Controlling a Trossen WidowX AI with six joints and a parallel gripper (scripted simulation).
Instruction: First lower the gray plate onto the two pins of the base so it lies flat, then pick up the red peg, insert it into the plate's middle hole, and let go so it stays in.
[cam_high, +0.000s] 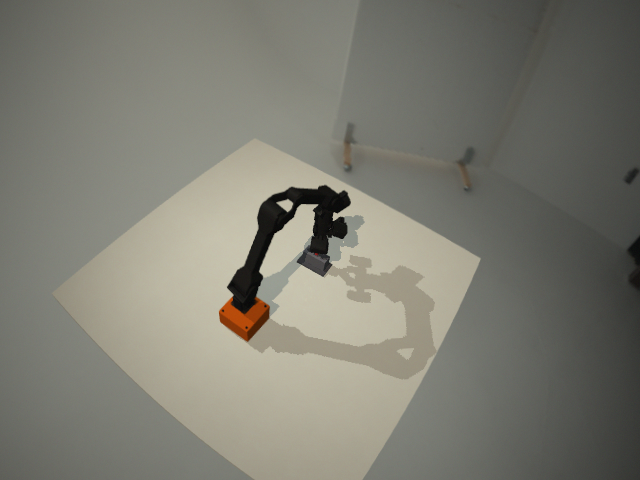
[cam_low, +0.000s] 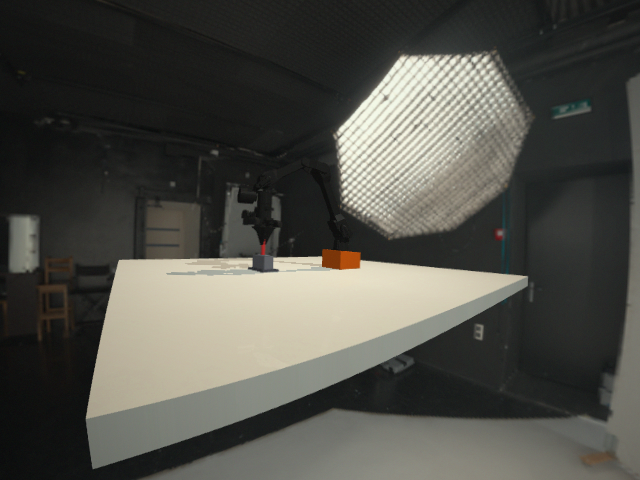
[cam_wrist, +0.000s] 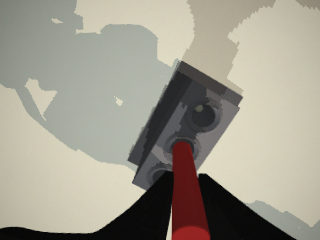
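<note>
Right now the red peg is right at my gripper tip. From my gripper tip the other things lie so: gray plate (50 mm below); dark flat base (90 mm below).
</note>
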